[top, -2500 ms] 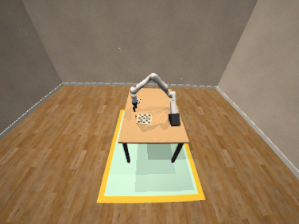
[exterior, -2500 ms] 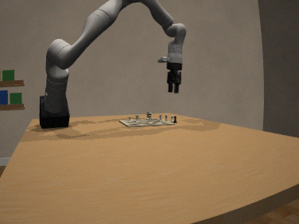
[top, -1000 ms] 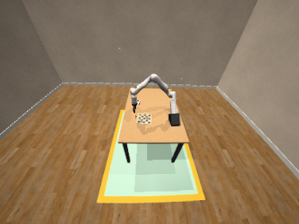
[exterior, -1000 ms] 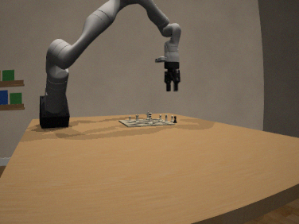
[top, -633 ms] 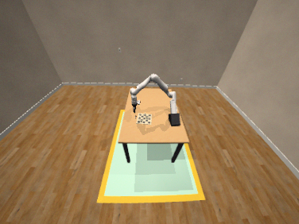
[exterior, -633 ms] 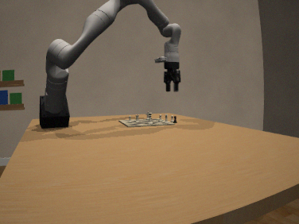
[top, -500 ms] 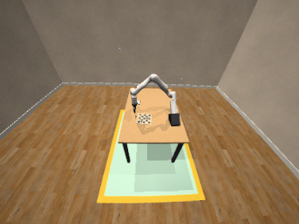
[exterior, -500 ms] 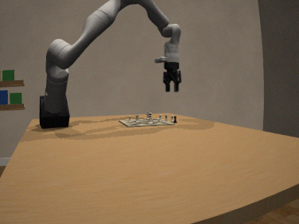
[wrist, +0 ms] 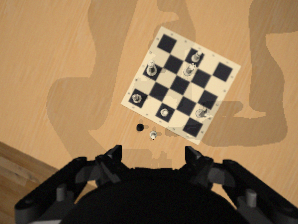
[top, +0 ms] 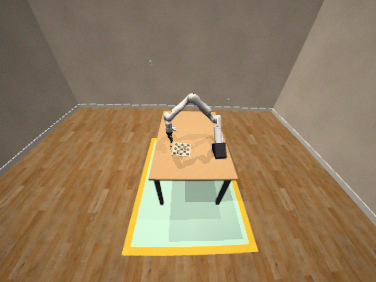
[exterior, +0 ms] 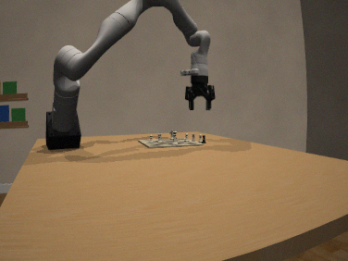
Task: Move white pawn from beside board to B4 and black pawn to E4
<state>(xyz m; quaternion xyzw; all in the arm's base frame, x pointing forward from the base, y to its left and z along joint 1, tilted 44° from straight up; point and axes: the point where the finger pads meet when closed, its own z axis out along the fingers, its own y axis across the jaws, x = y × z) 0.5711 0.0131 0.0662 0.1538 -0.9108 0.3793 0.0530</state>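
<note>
The black pawn is 4 cm to the right of my hand and 13 cm below it. Round my hand: chessboard: 13 cm behind, 2 cm to the left, 14 cm below.
</note>
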